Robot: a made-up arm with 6 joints. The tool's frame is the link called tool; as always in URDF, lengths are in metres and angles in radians. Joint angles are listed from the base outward.
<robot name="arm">
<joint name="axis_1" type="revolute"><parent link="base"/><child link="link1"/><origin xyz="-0.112 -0.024 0.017" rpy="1.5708 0 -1.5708"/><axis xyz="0 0 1"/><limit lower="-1.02" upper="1.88"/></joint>
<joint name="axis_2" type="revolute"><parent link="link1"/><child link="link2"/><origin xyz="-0.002 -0.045 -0.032" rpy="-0.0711 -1.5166 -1.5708"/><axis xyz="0 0 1"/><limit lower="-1.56" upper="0.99"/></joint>
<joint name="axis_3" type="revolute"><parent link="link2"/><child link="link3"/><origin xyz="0.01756 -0.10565 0.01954" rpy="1.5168 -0.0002 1.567"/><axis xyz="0 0 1"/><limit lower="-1.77" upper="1.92"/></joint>
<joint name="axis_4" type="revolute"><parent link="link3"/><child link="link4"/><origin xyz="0.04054 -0.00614 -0.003" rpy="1.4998 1.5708 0"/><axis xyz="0 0 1"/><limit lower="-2.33" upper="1.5"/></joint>
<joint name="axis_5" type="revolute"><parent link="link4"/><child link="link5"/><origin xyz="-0.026 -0.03 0.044" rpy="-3.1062 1.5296 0"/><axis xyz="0 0 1"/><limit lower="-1.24" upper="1.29"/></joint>
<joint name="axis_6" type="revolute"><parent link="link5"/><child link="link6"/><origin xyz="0.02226 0.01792 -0.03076" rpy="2.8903 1.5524 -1.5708"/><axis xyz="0 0 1"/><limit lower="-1.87" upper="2.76"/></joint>
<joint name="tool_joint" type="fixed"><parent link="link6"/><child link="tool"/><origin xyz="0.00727 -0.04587 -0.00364" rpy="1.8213 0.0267 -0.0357"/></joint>
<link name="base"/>
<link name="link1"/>
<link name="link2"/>
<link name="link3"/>
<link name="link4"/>
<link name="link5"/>
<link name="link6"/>
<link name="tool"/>
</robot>
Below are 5 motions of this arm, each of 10 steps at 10 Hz.
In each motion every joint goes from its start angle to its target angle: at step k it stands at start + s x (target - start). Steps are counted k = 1, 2, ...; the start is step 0. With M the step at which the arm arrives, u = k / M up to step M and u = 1 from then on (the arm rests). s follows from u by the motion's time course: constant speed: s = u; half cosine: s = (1 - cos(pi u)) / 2; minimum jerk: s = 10 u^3 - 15 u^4 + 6 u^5.
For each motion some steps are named. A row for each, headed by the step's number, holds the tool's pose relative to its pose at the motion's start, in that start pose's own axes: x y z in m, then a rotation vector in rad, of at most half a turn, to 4 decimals.
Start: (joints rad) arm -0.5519 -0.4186 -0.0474 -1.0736 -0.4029 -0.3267
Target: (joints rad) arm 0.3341 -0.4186 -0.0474 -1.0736 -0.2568 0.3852
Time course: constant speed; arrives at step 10
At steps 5, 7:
5: -0.0046 -0.0217 -0.0390 -0.4426 0.5984 -0.1253
7: -0.0113 -0.0363 -0.0530 -0.6271 0.8230 -0.2098

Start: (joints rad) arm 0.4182 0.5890 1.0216 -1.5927 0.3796 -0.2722
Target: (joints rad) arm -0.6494 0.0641 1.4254 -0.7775 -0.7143 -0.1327
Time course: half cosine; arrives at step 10
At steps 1, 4, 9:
1: 0.0018 -0.0035 0.0013 0.0192 0.0041 -0.0493
4: -0.0004 -0.0547 0.0175 0.3292 -0.0573 -0.6700
9: -0.1077 -0.0954 0.0066 1.1667 -0.7024 -1.5381

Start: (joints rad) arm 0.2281 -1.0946 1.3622 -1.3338 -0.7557 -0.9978
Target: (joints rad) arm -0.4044 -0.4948 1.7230 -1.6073 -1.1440 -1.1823
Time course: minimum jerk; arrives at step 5
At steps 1, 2, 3, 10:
1: -0.0024 0.0002 0.0026 0.0327 0.0220 0.0265
2: -0.0130 -0.0008 0.0146 0.1659 0.1145 0.1411
3: -0.0284 -0.0069 0.0318 0.3140 0.2204 0.2923
10: -0.0427 -0.0171 0.0461 0.4062 0.2797 0.4134

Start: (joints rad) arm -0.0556 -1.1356 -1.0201 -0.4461 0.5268 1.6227
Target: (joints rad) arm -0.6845 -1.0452 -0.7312 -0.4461 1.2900 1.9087
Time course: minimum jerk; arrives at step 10
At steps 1, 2, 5, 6, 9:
1: -0.0001 0.0002 -0.0002 0.0003 0.0056 -0.0067
2: -0.0005 0.0014 -0.0017 0.0014 0.0376 -0.0452
5: -0.0077 0.0093 -0.0150 -0.0302 0.3149 -0.3799
6: -0.0127 0.0109 -0.0204 -0.0637 0.4186 -0.5126
9: -0.0243 0.0114 -0.0282 -0.1438 0.5693 -0.7293

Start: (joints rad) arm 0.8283 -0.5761 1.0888 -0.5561 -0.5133 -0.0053
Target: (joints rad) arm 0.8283 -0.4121 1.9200 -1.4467 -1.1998 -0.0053
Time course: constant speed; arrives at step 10
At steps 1, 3, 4, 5, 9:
1: -0.0022 -0.0011 0.0010 -0.0119 0.0795 0.0592
3: -0.0044 -0.0030 0.0031 -0.0298 0.2626 0.1450
4: -0.0046 -0.0038 0.0040 -0.0359 0.3639 0.1699
5: -0.0043 -0.0044 0.0048 -0.0402 0.4699 0.1818
9: -0.0011 -0.0068 0.0041 -0.0380 0.9130 0.0914

